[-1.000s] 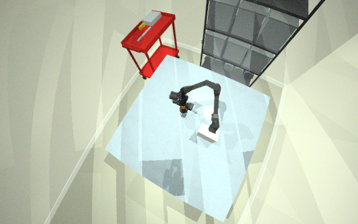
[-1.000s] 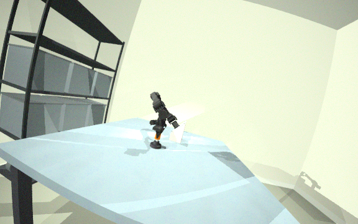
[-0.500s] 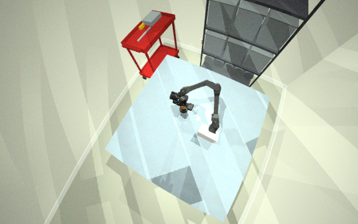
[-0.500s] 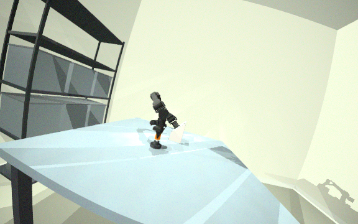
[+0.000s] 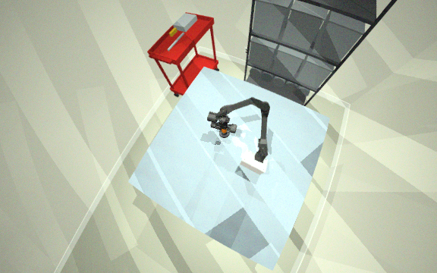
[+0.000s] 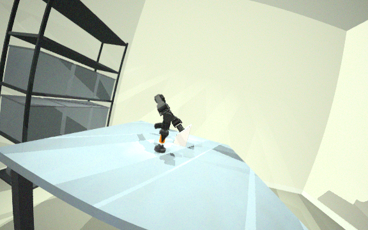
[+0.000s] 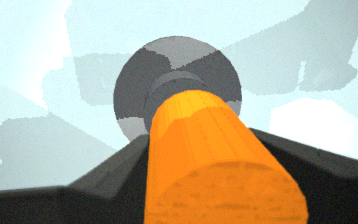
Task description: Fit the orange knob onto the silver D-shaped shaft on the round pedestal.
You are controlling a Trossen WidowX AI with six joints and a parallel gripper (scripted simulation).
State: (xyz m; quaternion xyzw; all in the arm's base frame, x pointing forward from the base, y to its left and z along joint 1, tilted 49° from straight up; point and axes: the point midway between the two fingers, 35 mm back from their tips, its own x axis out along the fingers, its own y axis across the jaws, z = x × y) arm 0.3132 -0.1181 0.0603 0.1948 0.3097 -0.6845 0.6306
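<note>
The dark round pedestal is 40 mm below my gripper tip. Round my gripper tip: orange knob: 30 mm above.
</note>
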